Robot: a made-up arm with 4 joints.
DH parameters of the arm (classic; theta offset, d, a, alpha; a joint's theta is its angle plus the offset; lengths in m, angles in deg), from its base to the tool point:
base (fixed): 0 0.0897 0 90
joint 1: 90 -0.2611 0.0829 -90
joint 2: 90 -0.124 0.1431 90
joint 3: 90 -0.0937 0.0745 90
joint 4: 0 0.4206 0.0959 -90
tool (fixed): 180 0.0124 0 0
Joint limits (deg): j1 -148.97..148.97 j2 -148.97..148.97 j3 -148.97..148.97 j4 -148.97..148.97
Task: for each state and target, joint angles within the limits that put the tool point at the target. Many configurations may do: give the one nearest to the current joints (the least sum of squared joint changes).
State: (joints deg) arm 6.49 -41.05 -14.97 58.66
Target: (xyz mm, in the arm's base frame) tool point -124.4 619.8 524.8
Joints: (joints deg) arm 0.27 -45.23 19.02 57.47
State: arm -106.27 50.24 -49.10 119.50
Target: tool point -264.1 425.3 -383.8
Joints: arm -100.44 56.01 -71.65 109.51
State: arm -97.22 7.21 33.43 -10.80
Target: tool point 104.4 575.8 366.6
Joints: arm -112.86 1.03 45.44 -4.35
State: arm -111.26 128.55 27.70 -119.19
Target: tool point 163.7 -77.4 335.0
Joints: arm -103.93 148.97 63.12 -107.05
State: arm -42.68 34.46 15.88 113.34
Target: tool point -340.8 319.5 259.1
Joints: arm -84.14 80.52 47.16 111.53
